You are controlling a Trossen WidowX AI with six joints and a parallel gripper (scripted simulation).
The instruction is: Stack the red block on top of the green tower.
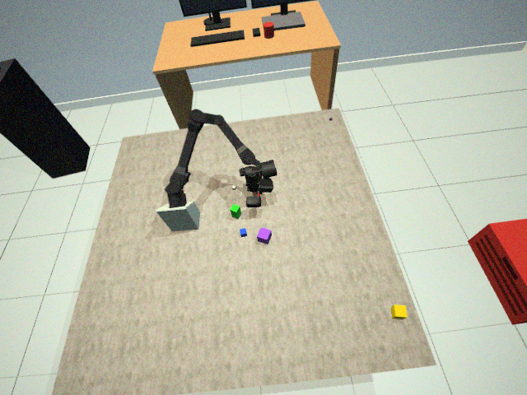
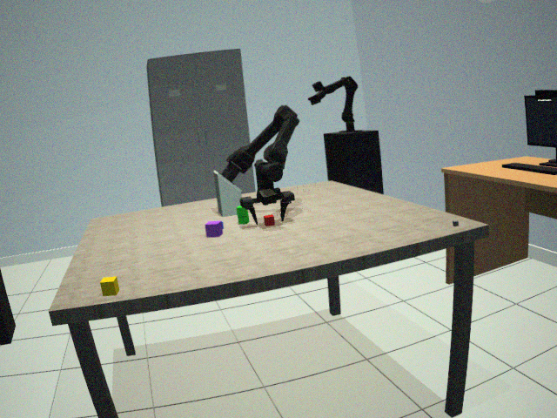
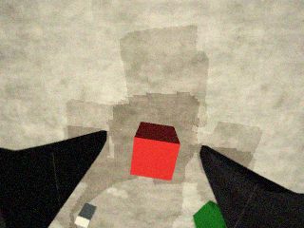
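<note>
Right now my gripper tip is 160 mm to the left of the small blue block, 90 mm past it and 10 mm below it. Also, from my gripper tip: tiny white cube 90 mm to the left, 90 mm behind; red block 10 mm above; purple block 210 mm to the right, 20 mm above, 10 mm behind.
</note>
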